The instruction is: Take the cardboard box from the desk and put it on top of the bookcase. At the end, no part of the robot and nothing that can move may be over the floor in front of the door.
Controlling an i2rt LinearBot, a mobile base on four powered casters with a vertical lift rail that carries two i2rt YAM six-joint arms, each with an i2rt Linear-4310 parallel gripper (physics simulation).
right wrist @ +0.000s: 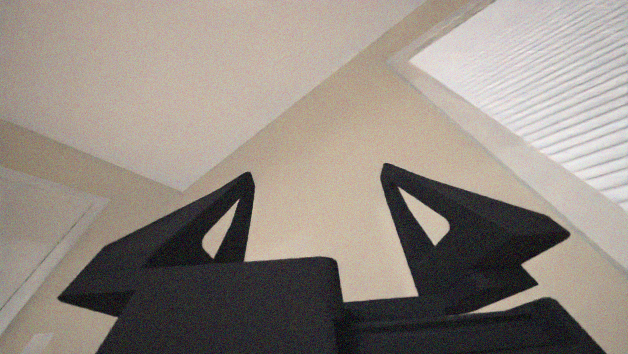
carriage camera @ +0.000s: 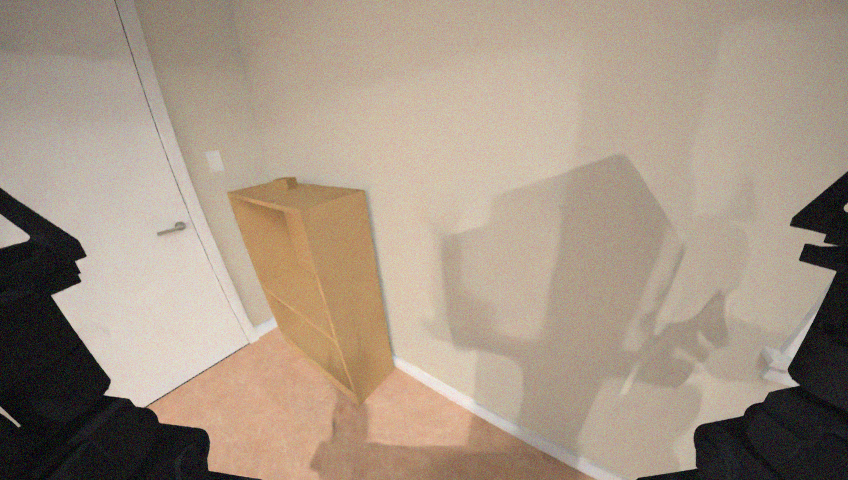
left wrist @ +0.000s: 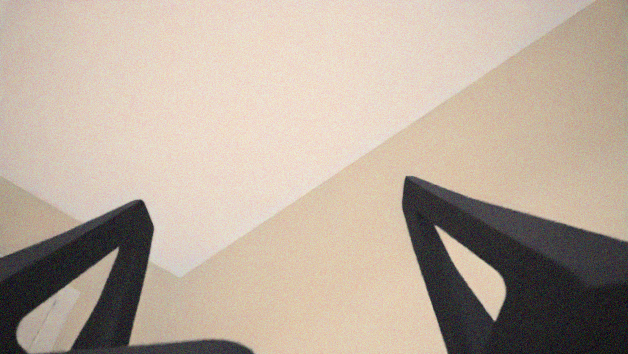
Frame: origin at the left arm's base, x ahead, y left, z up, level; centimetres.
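Seen in the pictures: left gripper, fingertip midpoint: (left wrist: 277,202); right gripper, fingertip midpoint: (right wrist: 317,174).
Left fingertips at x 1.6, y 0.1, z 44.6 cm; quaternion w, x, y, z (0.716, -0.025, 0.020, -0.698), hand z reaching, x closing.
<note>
Offsets run from my left fingertips to a thing's top centre. "spot": to the spot under its first point. Level surfaces: height alone.
The bookcase (carriage camera: 342,267) stands against the wall in the carriage view, left of centre, its open shelves facing the lower left. A small cardboard-coloured box @(dx +102.5, dy +37.8, dz -18.2 cm) (carriage camera: 286,183) lies on its top, toward the back left. The desk does not show in these views. The white door (carriage camera: 107,178) (right wrist: 25,225) is shut, left of the bookcase, with floor @(dz -129.2 cm) (carriage camera: 238,392) at its foot. My left gripper (left wrist: 277,202) is open and empty, against wall and ceiling in its wrist view. My right gripper (right wrist: 317,174) is open and empty, also against the wall. Both stand apart from the bookcase.
The carriage view shows a light switch @(dx +121.5, dy +91.4, dz -1.5 cm) (carriage camera: 214,161) between door and bookcase, and a white baseboard (carriage camera: 476,406) along the wall. Robot shadows fall on wall and floor. A window with blinds @(spot: dx +11.5, dy -120.3, dz +22.9 cm) (right wrist: 550,100) is at the upper right of the right wrist view.
</note>
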